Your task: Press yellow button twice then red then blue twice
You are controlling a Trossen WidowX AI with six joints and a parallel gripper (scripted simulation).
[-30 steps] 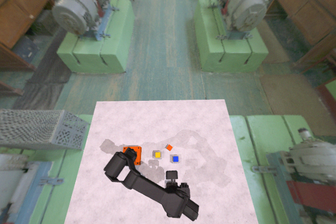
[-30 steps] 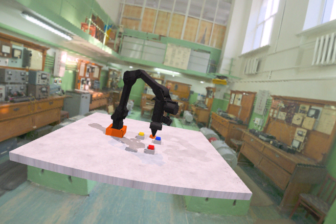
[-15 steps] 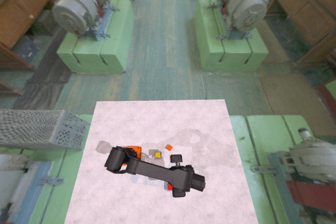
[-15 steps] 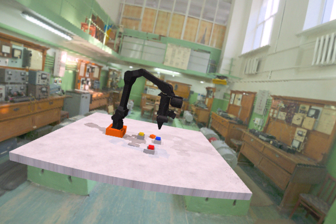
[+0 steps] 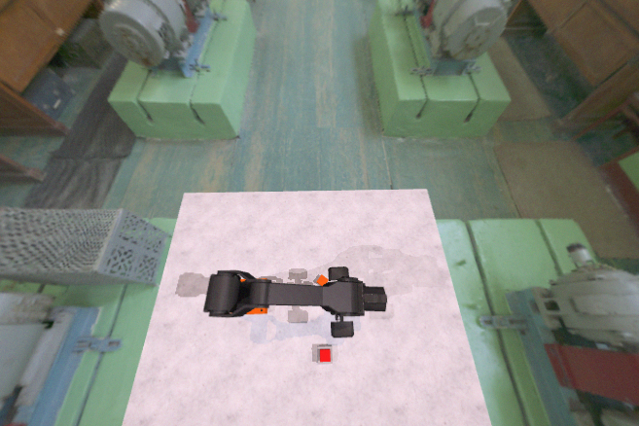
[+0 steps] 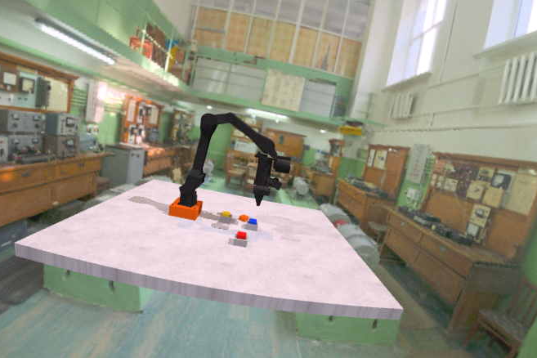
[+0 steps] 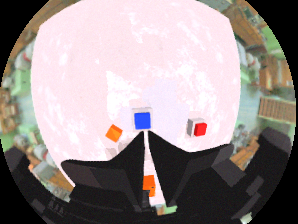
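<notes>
The blue button lies 70 mm below my gripper tip and 10 mm behind it. From my gripper tip the other things lie so: yellow button (130 mm behind, 70 mm below, 10 mm to the left); then orange block (100 mm below, 70 mm to the left, 60 mm behind); then red button (160 mm to the right, 70 mm below, 20 mm behind).
</notes>
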